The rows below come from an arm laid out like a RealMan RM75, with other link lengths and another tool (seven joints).
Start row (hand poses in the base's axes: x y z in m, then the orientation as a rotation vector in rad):
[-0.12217, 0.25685, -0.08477, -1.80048, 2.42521, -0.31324]
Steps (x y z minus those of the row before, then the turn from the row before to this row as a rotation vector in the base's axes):
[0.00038, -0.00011, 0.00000, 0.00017, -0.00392, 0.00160]
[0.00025, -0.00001, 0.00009, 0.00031, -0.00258, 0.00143]
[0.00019, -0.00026, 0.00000, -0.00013, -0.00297, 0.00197]
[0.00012, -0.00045, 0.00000, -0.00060, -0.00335, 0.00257]
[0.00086, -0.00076, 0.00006, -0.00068, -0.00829, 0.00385]
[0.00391, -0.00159, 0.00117, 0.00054, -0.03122, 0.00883]
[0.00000, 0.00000, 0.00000, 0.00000, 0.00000, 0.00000]
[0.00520, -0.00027, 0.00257, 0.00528, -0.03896, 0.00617]
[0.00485, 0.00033, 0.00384, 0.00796, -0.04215, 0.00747]
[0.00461, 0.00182, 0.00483, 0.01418, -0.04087, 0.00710]
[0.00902, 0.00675, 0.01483, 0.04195, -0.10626, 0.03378]
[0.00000, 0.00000, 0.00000, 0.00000, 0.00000, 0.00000]
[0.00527, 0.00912, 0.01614, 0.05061, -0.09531, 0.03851]
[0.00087, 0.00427, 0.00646, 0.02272, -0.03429, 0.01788]
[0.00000, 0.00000, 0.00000, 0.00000, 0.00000, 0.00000]
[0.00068, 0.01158, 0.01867, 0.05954, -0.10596, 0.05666]
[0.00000, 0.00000, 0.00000, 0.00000, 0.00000, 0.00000]
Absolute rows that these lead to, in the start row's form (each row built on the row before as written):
[-0.12179, 0.25674, -0.08477, -1.79994, 2.42099, -0.31611]
[-0.12154, 0.25673, -0.08468, -1.79993, 2.41779, -0.31771]
[-0.12135, 0.25647, -0.08468, -1.80049, 2.41392, -0.32013]
[-0.12123, 0.25602, -0.08468, -1.80170, 2.40934, -0.32340]
[-0.12037, 0.25526, -0.08462, -1.80145, 2.40023, -0.33069]
[-0.11646, 0.25367, -0.08345, -1.79256, 2.37060, -0.35453]
[-0.11646, 0.25367, -0.08345, -1.79256, 2.37060, -0.35453]
[-0.11126, 0.25340, -0.08088, -1.77378, 2.33717, -0.37854]
[-0.10641, 0.25373, -0.07704, -1.75312, 2.29965, -0.40096]
[-0.10180, 0.25555, -0.07221, -1.72977, 2.26213, -0.41429]
[-0.09278, 0.26230, -0.05738, -1.68180, 2.14948, -0.43772]
[-0.09278, 0.26230, -0.05738, -1.68180, 2.14948, -0.43772]
[-0.08751, 0.27142, -0.04124, -1.63839, 2.03997, -0.43975]
[-0.08664, 0.27569, -0.03478, -1.62350, 1.99674, -0.43392]
[-0.08664, 0.27569, -0.03478, -1.62350, 1.99674, -0.43392]
[-0.08596, 0.28727, -0.01611, -1.58324, 1.86386, -0.42618]
[-0.08596, 0.28727, -0.01611, -1.58324, 1.86386, -0.42618]

